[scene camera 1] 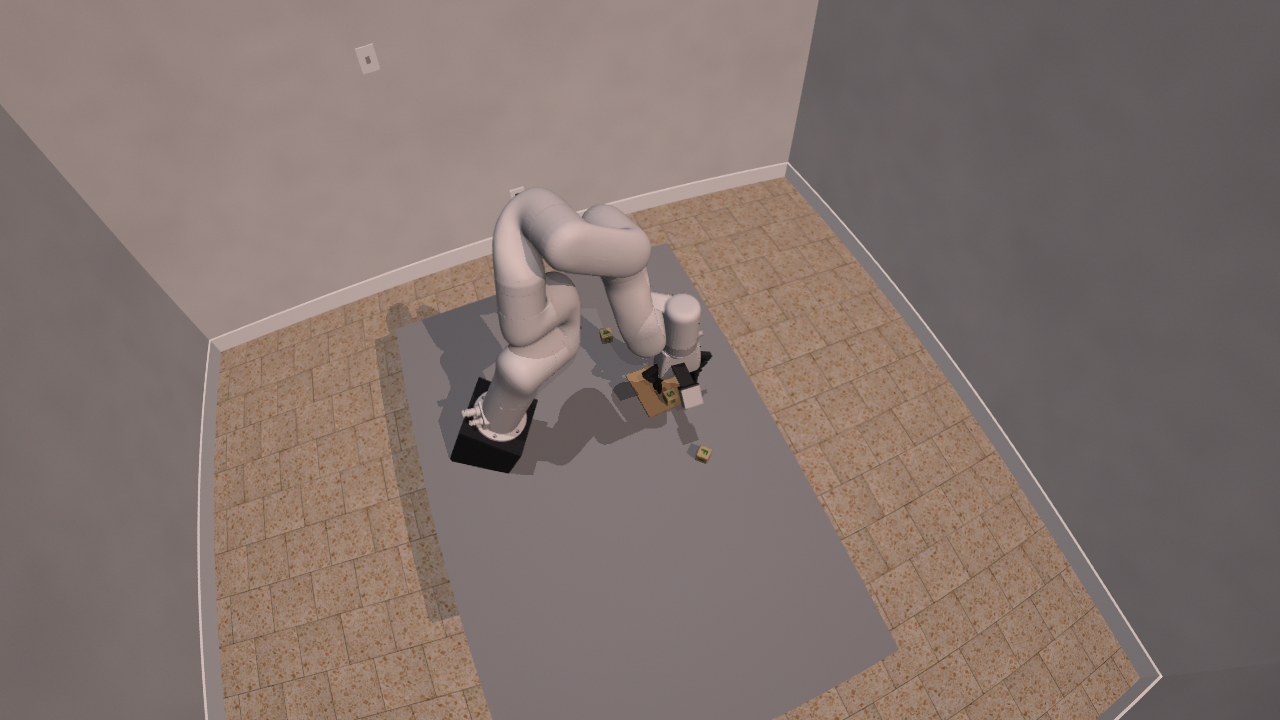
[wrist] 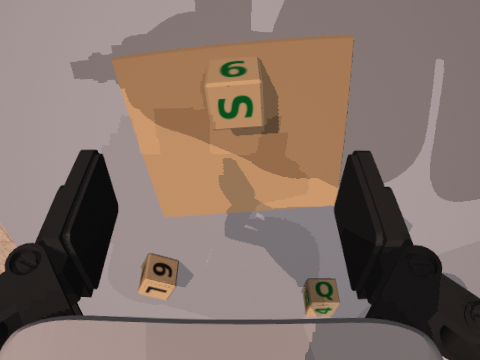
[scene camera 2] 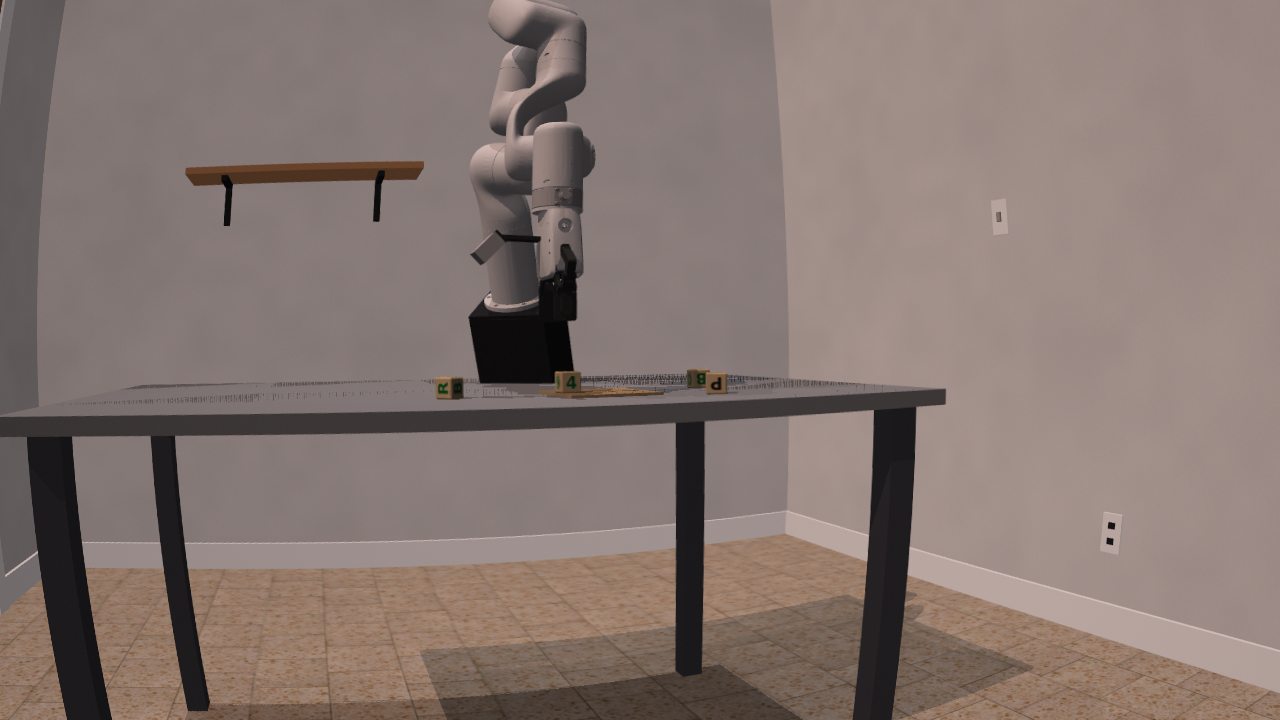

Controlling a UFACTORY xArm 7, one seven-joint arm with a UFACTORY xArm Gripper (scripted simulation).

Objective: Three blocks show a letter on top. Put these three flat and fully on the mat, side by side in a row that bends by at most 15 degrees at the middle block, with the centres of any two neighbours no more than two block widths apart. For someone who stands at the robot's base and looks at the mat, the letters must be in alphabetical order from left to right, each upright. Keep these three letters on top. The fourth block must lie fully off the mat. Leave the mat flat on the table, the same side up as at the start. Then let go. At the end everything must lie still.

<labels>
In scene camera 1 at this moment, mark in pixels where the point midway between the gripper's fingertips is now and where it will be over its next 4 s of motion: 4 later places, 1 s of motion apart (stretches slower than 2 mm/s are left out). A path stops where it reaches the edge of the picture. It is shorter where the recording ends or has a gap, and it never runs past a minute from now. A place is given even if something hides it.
My gripper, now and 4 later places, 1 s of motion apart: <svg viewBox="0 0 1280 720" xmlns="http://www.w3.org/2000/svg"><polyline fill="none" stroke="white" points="675,383 703,435 704,443 704,448 704,450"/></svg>
</labels>
